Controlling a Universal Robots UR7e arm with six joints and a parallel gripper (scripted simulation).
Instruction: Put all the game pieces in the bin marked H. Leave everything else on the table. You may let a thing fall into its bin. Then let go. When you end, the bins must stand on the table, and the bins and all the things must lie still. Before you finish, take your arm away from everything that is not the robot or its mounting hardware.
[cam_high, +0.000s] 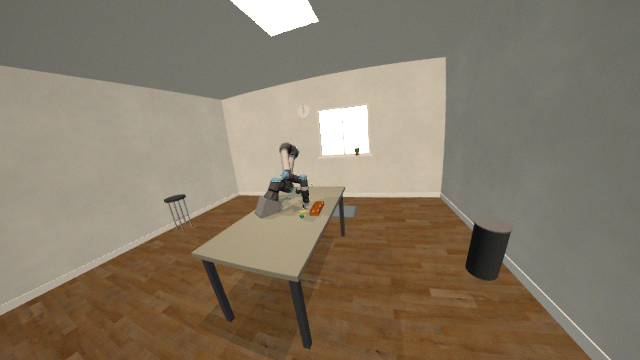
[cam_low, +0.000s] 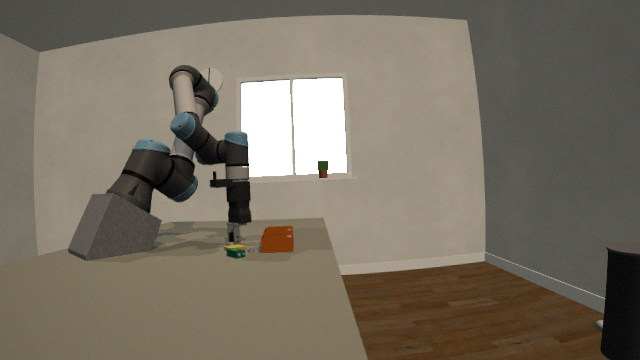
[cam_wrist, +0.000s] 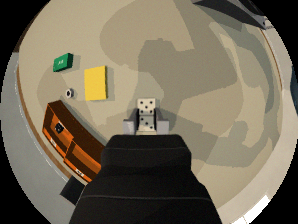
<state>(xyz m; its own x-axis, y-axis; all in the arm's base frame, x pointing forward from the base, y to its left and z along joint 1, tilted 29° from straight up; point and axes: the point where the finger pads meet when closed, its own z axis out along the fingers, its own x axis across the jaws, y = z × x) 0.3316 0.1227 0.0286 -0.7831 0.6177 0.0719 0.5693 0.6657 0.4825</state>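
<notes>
Now: hand 16 cm short of the dark piece and 9 cm to the left of it. Round my hand: yellow flat piece 9 cm to the right, 3 cm ahead, 1 cm below; then orange bin 14 cm ahead; then grey thing 12 cm to the right, 9 cm ahead, 2 cm below.
</notes>
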